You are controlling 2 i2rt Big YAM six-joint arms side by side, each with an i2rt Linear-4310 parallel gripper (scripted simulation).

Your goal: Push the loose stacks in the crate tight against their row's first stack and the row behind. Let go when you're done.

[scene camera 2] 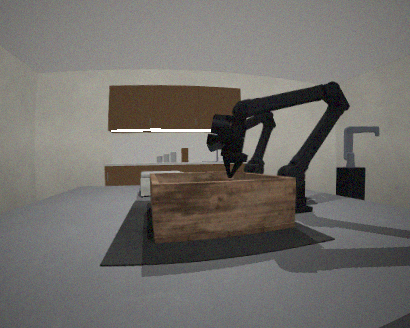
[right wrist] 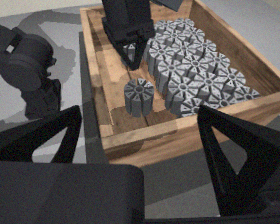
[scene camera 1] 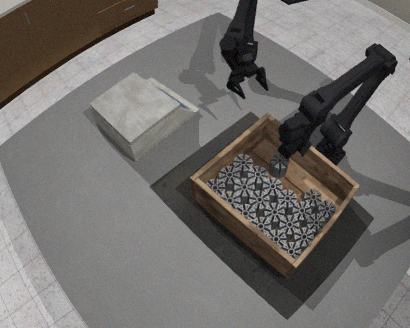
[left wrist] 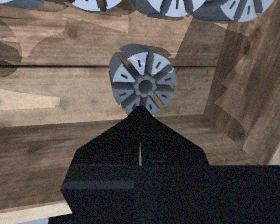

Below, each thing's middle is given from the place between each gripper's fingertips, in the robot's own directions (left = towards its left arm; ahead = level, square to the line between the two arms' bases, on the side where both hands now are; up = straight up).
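My left gripper is 9 cm above the wooden crate (scene camera 2: 188, 206), 8 cm to the right of it and 9 cm short of it. Pale grey box (scene camera 1: 136, 109), measured from my left hand: 6 cm below, 32 cm ahead, 53 cm to the right.
My right gripper is 210 mm above the wooden crate, 100 mm short of it and 280 mm to the right of it. The pale grey box is 180 mm below my right hand, 320 mm ahead of it and 330 mm to the right of it.
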